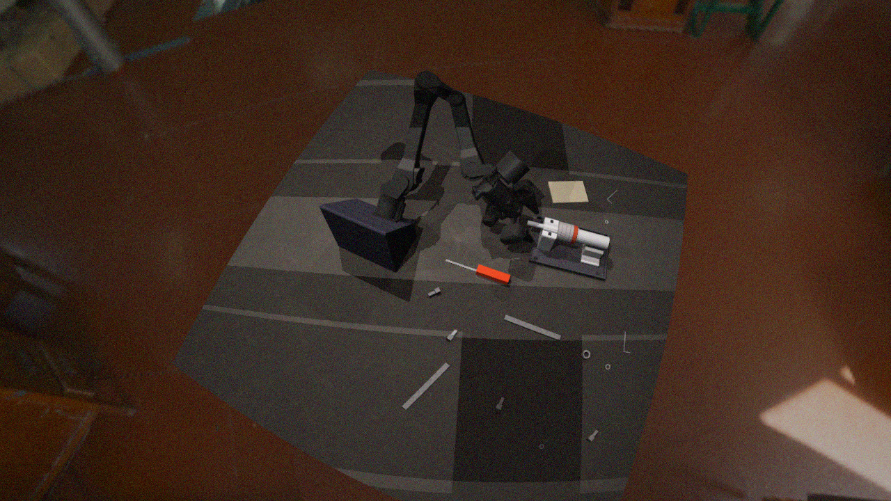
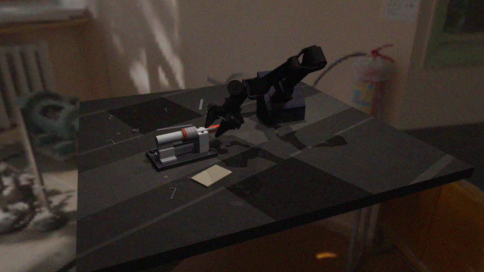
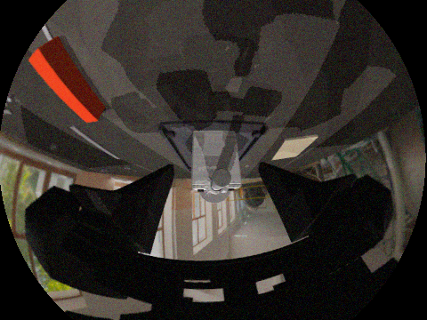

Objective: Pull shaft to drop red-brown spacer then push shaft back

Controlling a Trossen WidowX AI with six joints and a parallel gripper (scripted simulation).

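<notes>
Right now my gripper tip is 60 mm short of the pale shaft and 10 mm below it. From my gripper tip the other things lie so: beige card 200 mm to the left, 80 mm ahead, 60 mm below; then red-brown spacer 110 mm ahead, 10 mm above.
</notes>
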